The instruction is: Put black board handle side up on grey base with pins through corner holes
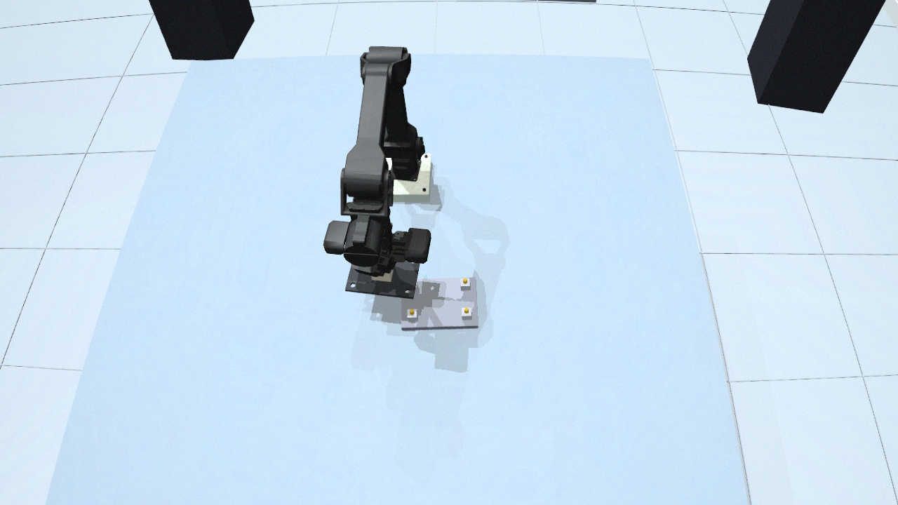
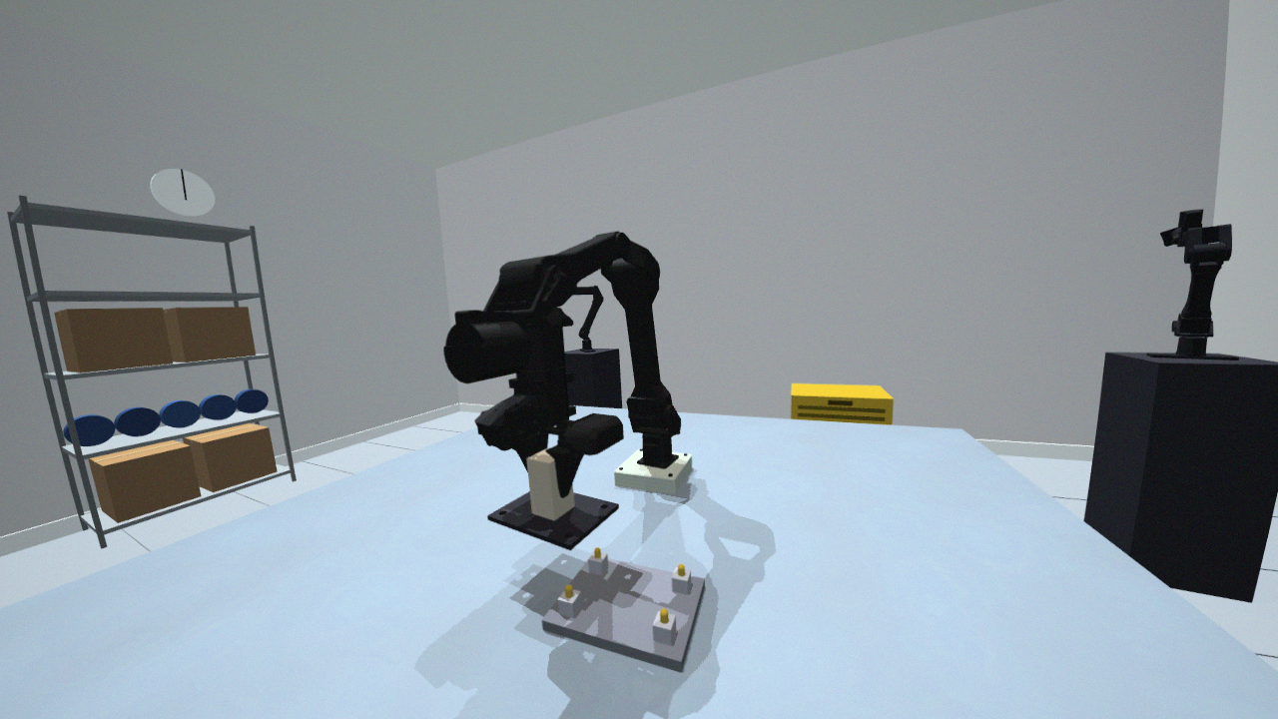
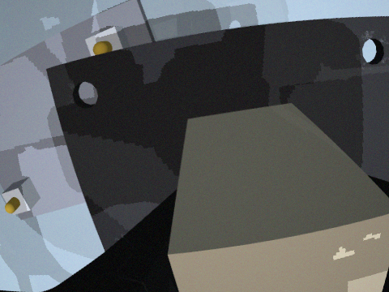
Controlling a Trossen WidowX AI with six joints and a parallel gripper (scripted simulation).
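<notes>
Right now the grey base is 11 cm to the left of my gripper tip, 10 cm below it and 1 cm ahead of it. The rest, counted from my gripper tip: flat black board 1 cm below.
</notes>
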